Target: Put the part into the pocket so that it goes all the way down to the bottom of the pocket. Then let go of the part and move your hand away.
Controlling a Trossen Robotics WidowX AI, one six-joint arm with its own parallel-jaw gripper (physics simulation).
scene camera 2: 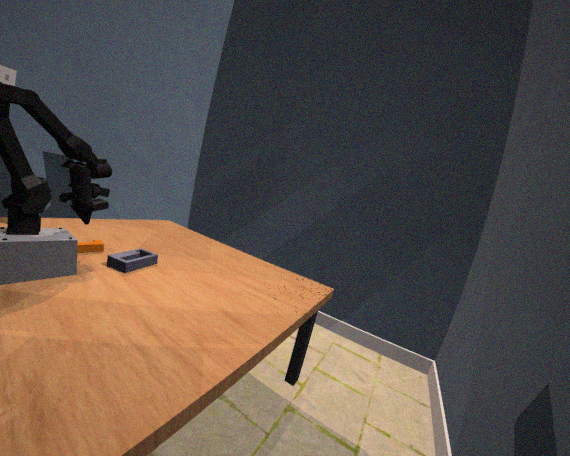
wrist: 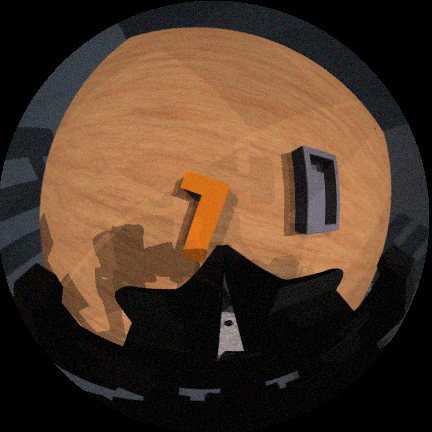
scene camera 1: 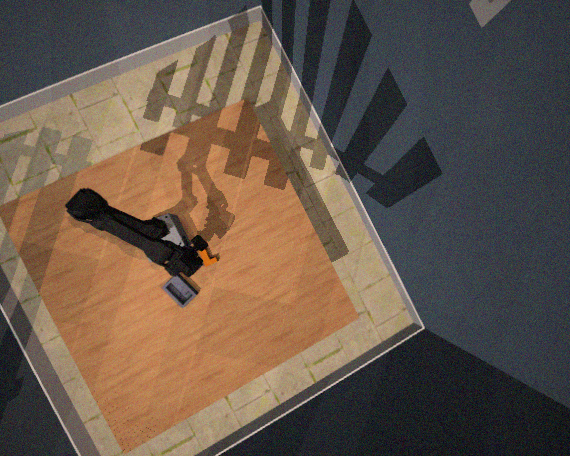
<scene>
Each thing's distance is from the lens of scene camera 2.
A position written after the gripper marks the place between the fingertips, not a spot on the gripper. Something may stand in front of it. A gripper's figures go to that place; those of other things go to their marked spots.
gripper (scene camera 2: pixel 86 224): 99 cm
dark block with pocket (scene camera 2: pixel 127 261): 84 cm
</scene>
